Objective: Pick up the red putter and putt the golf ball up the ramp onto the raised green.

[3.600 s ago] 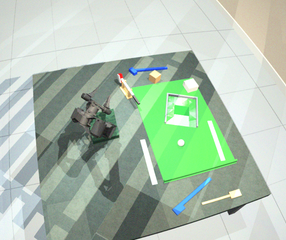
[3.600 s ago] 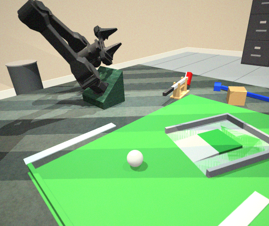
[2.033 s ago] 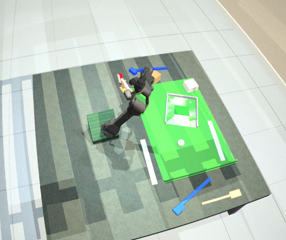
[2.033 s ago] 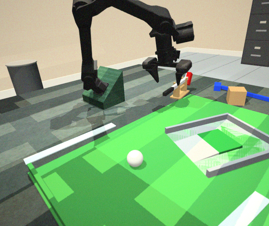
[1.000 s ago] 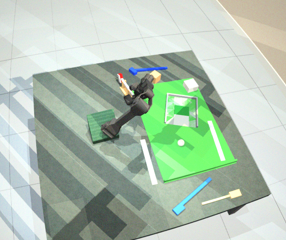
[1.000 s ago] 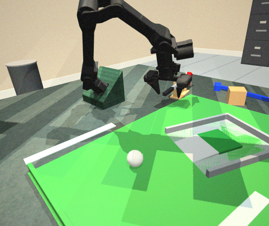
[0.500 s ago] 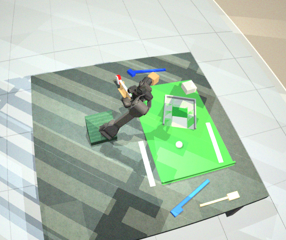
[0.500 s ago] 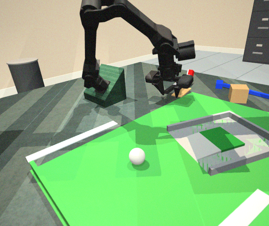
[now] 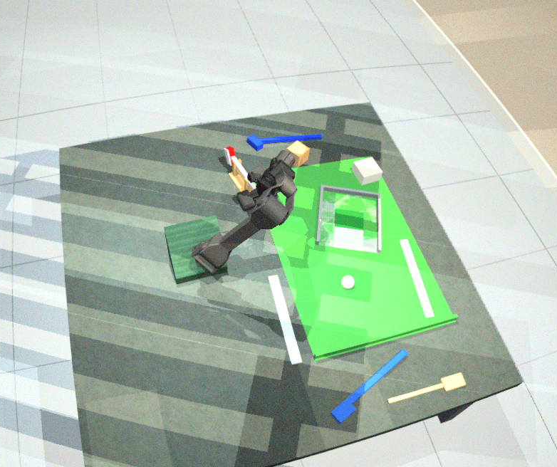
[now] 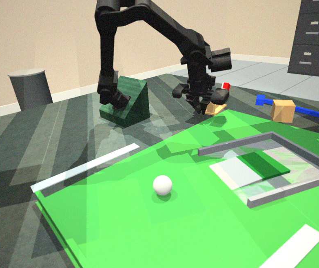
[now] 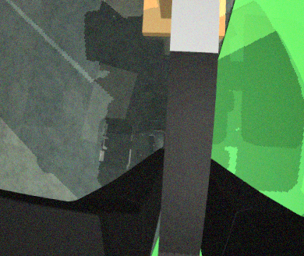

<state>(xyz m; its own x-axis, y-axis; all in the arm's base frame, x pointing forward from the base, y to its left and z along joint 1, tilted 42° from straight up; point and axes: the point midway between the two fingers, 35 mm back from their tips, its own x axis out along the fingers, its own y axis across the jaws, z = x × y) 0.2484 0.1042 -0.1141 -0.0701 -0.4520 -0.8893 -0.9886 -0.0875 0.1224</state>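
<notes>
My gripper tip is now 2 cm past the tan stand and 13 cm to the right of it. Also, from my gripper tip: green mat: 23 cm ahead, 23 cm to the right, 3 cm below; then tan cube: 21 cm ahead, 18 cm to the left; then blue putter: 20 cm ahead, 28 cm to the left, 2 cm below.
</notes>
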